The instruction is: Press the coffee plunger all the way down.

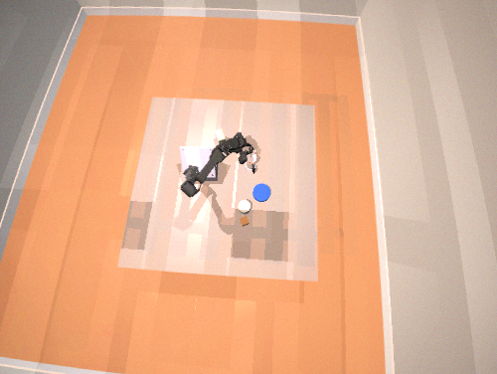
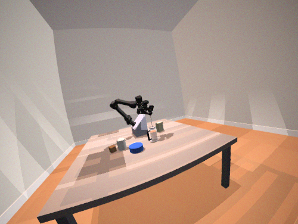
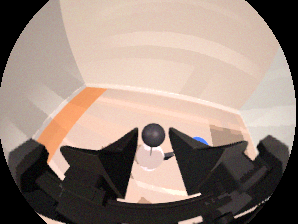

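The glass coffee press is 2 cm to the right of my gripper tip and 14 cm below it. Also, from my gripper tip: white mug: 32 cm to the right, 23 cm below; then small brown block: 1 cm ahead, 41 cm to the right, 25 cm below.
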